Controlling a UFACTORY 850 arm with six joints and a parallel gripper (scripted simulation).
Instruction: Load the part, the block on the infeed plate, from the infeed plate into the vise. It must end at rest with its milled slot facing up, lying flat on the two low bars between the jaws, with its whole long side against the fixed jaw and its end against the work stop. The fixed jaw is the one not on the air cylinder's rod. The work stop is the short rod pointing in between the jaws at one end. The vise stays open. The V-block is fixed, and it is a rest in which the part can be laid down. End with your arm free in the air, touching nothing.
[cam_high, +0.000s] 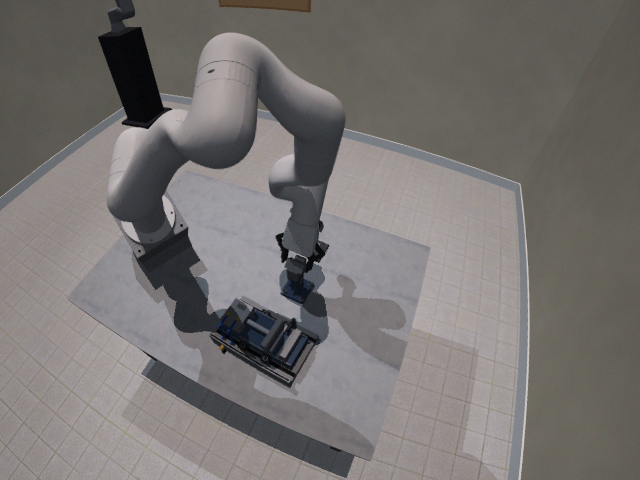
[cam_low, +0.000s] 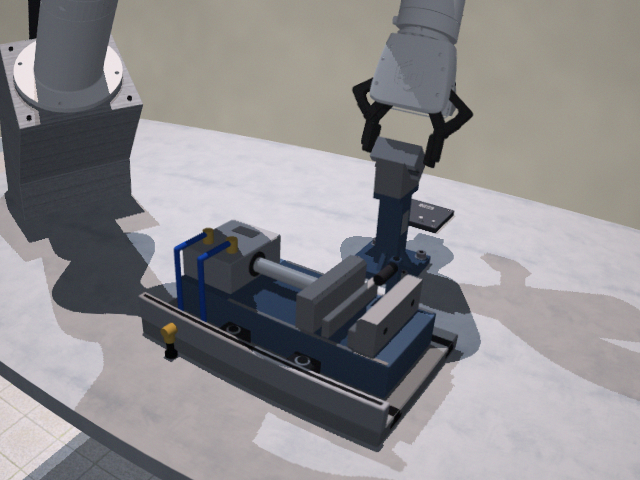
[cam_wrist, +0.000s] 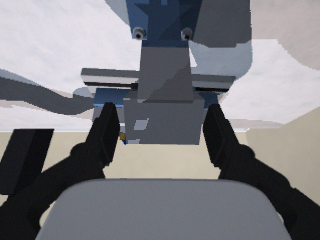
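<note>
Now: the part 1 cm to the right of my hand and 1 cm below it. From my hand the other things lie so: black work stop (5 cm ahead, 18 cm to the right, 8 cm below); cylinder rod (4 cm behind, 21 cm to the right, 9 cm below); blue post (11 cm below).
</note>
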